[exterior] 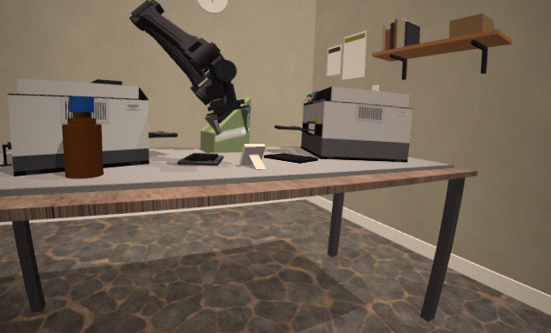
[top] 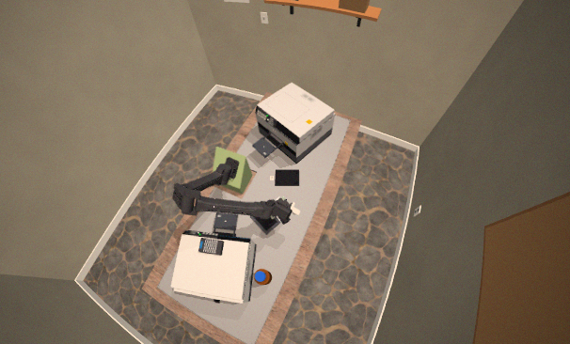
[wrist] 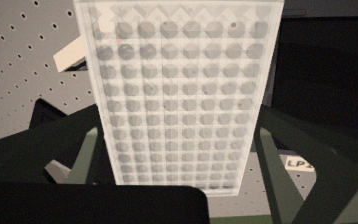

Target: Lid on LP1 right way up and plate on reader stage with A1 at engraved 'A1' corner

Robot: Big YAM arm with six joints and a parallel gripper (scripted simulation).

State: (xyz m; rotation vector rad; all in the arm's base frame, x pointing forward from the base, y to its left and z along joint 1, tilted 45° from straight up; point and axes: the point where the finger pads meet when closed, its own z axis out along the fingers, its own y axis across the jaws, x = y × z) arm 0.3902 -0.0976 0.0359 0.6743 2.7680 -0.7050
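Now: the black pad 25 cm to the left of my hand, 9 cm below it and 8 cm behind it. The rest, counted from my hand: lidded white well plate: right at my hand; then dark lid: 8 cm to the right, 8 cm below, 7 cm behind; then grey pad: 9 cm below, 8 cm to the right, 7 cm behind.
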